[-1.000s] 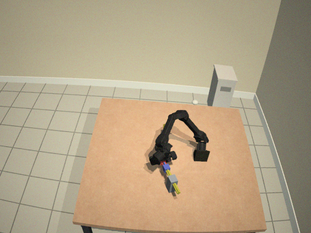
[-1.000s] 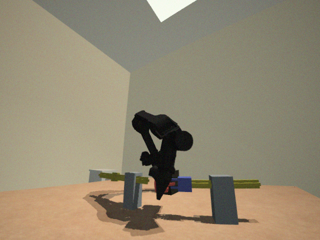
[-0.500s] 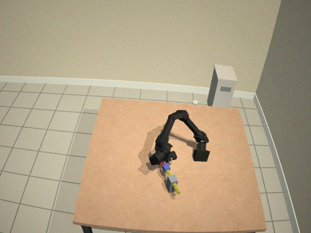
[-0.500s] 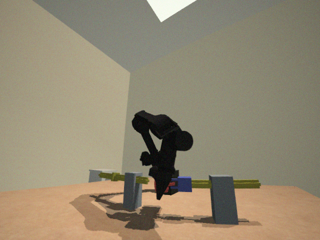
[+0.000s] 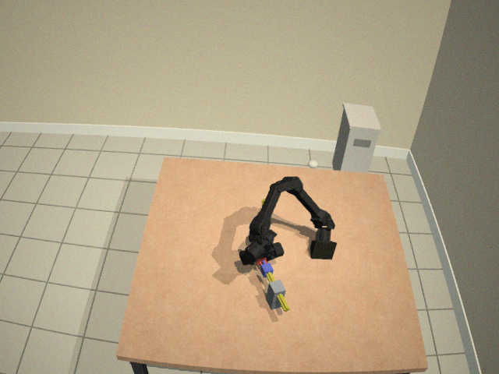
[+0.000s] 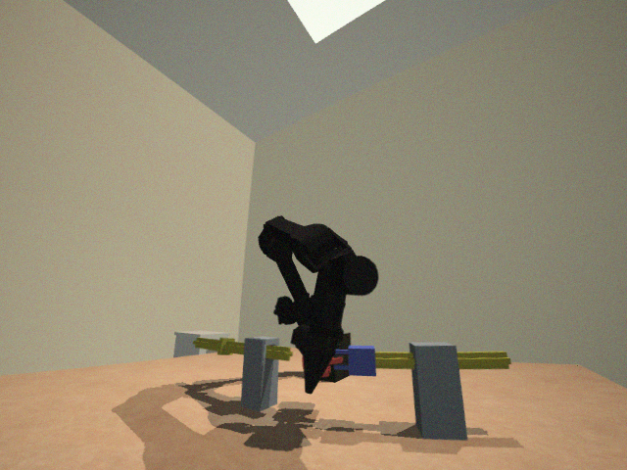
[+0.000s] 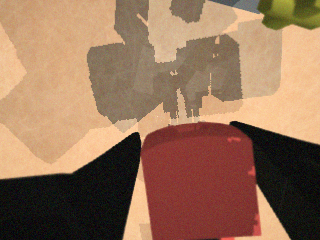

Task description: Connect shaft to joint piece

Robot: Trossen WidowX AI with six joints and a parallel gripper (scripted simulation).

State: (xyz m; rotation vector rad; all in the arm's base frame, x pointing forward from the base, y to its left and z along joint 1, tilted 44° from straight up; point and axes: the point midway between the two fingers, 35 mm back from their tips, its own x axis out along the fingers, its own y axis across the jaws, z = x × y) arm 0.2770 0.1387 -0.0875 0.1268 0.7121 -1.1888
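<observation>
Right now my gripper tip is 4 cm below the red joint piece, 1 cm to the right of it and 1 cm past it.
</observation>
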